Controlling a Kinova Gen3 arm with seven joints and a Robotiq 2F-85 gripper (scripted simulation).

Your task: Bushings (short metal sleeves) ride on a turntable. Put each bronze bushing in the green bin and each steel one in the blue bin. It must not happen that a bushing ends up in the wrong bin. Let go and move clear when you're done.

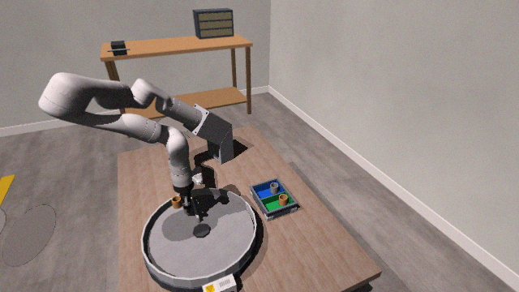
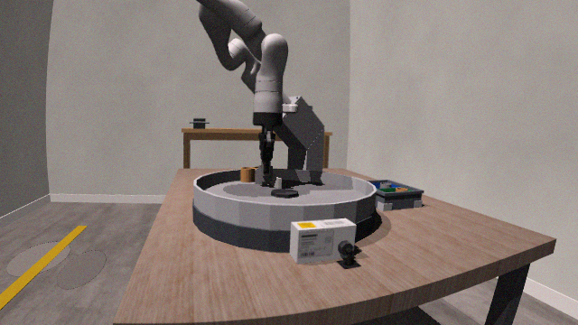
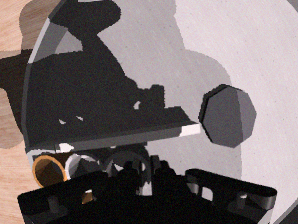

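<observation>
Now: hand 370 mm to the right of the tray, 80 mm above it and 50 mm short of it. Also, from my hand: turntable 90 mm ahead, 50 mm below, 20 mm to the left.
</observation>
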